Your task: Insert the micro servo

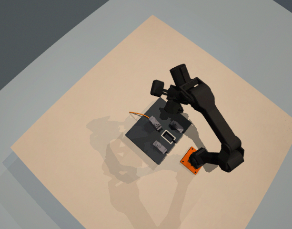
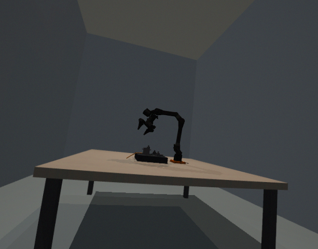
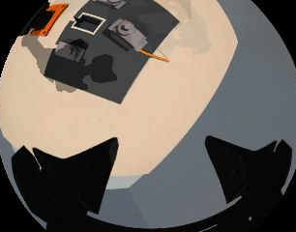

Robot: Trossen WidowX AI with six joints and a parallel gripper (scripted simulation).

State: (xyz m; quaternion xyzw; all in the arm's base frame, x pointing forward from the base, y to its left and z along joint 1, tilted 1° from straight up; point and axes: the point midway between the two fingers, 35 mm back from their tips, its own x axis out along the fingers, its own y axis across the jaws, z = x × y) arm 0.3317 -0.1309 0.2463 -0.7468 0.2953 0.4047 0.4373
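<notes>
Now: gripper tip 40 mm past the deck, 100 mm to the right of it and 220 mm above it.
</notes>
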